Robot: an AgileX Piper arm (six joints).
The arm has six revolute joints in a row. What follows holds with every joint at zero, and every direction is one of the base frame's.
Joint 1 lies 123.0 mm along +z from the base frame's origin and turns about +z.
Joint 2 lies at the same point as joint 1 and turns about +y.
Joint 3 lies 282.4 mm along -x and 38.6 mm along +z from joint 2 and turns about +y.
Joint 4 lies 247.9 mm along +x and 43.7 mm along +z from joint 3 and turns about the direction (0.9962, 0, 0.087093).
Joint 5 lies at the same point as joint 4 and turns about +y.
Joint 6 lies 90.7 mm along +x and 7.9 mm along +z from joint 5 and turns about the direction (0.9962, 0, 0.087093).
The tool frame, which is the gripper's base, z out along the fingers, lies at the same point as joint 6; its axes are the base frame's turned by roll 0.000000, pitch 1.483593 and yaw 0.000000 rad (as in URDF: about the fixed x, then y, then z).
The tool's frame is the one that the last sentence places.
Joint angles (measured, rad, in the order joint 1, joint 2, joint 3, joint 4, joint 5, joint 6), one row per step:
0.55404 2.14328 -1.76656 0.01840 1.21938 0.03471
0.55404 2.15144 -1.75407 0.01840 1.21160 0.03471
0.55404 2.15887 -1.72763 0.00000 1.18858 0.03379
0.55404 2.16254 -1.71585 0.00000 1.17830 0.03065
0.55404 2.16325 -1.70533 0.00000 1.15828 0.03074
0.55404 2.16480 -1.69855 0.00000 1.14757 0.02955
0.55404 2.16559 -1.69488 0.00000 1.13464 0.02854
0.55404 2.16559 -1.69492 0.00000 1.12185 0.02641
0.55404 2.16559 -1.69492 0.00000 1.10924 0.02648
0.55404 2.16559 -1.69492 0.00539 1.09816 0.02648
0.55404 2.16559 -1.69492 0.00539 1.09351 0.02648
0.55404 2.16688 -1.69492 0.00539 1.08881 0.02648
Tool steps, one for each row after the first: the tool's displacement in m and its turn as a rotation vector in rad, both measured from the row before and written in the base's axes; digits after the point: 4 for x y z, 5 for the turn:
-0.0004 -0.0003 -0.0067 -0.00681 0.01092 -0.00014
-0.0004 -0.0021 -0.0097 -0.02061 0.00000 0.00663
-0.0006 -0.0004 -0.0045 -0.00282 0.00434 0.00314
0.0001 0.0001 -0.0028 0.00463 -0.00747 -0.00009
0.0000 0.0000 -0.0023 0.00121 -0.00205 0.00119
0.0005 0.0003 -0.0012 0.00441 -0.00723 0.00101
0.0010 0.0006 0.0001 0.00664 -0.01098 0.00213
0.0010 0.0006 0.0001 0.00664 -0.01072 -0.00007
0.0006 0.0009 0.0001 0.01007 -0.00680 -0.00204
0.0004 0.0002 0.0000 0.00244 -0.00396 -0.00002
0.0004 0.0003 -0.0005 0.00179 -0.00290 -0.00002

